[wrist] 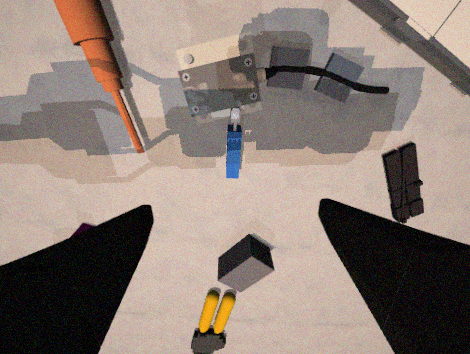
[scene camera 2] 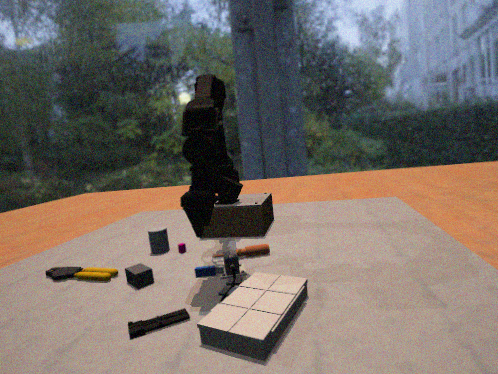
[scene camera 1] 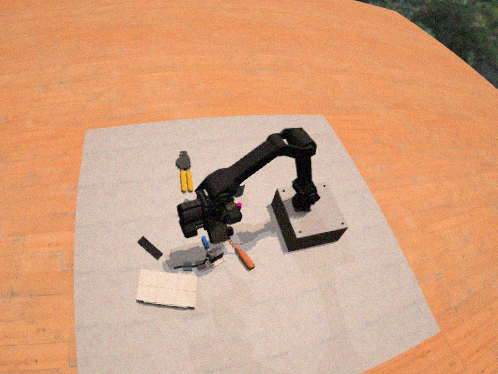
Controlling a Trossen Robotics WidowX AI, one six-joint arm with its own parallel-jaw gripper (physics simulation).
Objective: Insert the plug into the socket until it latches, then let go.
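Where they show: gripper, fingertip midpoint: (wrist: 236, 209) (scene camera 2: 203, 231); arm's base, origin of the base link: (scene camera 2: 227, 202) (scene camera 1: 301, 204).
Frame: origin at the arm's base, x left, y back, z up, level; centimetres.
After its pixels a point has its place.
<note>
The blue plug (scene camera 1: 205, 242) @[x 11.1, y -34.5, z -8.3 cm] (scene camera 2: 205, 271) @[x 11.0, y -35.0, z -9.1 cm] (wrist: 233, 150) @[x 11.2, y -34.2, z -8.3 cm] lies level on the mat side of the socket, its clear front end at the housing's lower edge in the wrist view. The socket (scene camera 1: 215, 256) @[x 17.6, y -31.4, z -6.2 cm] (scene camera 2: 231, 267) @[x 17.6, y -34.6, z -7.8 cm] (wrist: 220, 92) @[x 15.7, y -31.6, z -6.0 cm] is a grey housing with screws at its corners and a black cable at its right. The housing hides the inside of the joint, so latching cannot be seen. My gripper (wrist: 236, 209) @[x 11.3, y -34.1, z 0.2 cm] is wide open and empty, raised above the plug, with its fingertips apart on either side below the plug's rear end in the wrist view.
An orange screwdriver (scene camera 1: 245, 259) @[x 17.9, y -21.1, z -7.9 cm] (scene camera 2: 254, 250) @[x 17.9, y -21.8, z -8.6 cm] (wrist: 92, 30) @[x 16.2, y -22.3, z -8.0 cm] lies beside the socket. A tiled box (scene camera 1: 167, 288) @[x 29.3, y -47.4, z -7.1 cm] (scene camera 2: 255, 305) @[x 29.5, y -49.7, z -7.0 cm], a dark bar (scene camera 1: 150, 247) @[x 13.2, y -54.0, z -9.5 cm] (scene camera 2: 160, 323) @[x 14.4, y -55.2, z -9.3 cm] (wrist: 403, 182) @[x 13.6, y -53.2, z -9.3 cm], a dark block (scene camera 2: 139, 276) @[x -0.9, y -43.4, z -7.7 cm] (wrist: 245, 265) @[x -1.4, y -40.4, z -6.9 cm], yellow-handled pliers (scene camera 1: 185, 175) @[x -19.5, y -42.6, z -8.6 cm] (scene camera 2: 95, 274) @[x -15.5, y -43.4, z -8.6 cm] (wrist: 215, 312) @[x -15.7, y -41.0, z -8.6 cm] and a grey cylinder (scene camera 2: 158, 241) @[x -11.7, y -23.7, z -6.5 cm] stand around.
</note>
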